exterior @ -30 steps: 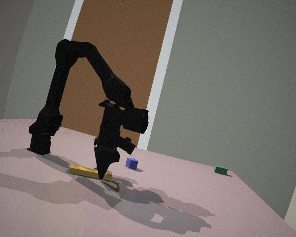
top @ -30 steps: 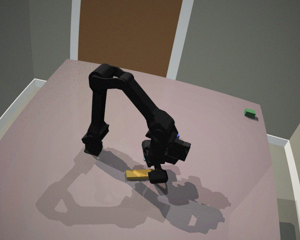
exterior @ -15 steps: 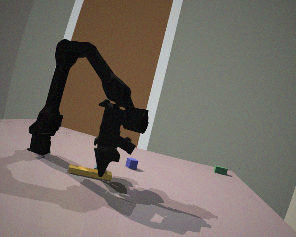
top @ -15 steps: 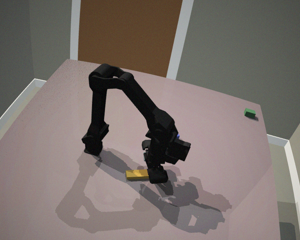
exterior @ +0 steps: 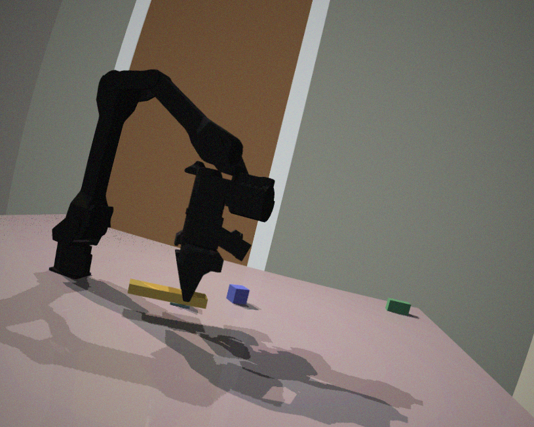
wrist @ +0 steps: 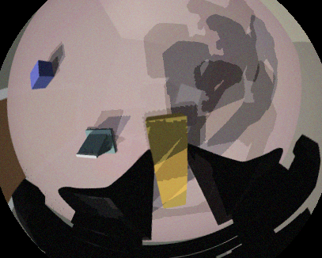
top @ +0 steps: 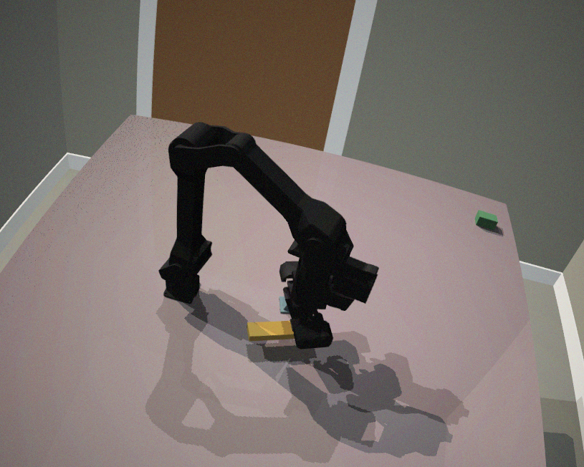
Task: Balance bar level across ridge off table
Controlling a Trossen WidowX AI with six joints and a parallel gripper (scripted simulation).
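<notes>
My gripper tip is now 60 mm short of the blue cube, 220 mm to the right of it and 20 mm above it. Round my gripper tip: yellow bar (30 mm behind, 10 mm to the right); then green block (480 mm ahead, 550 mm to the left, 20 mm below).
</notes>
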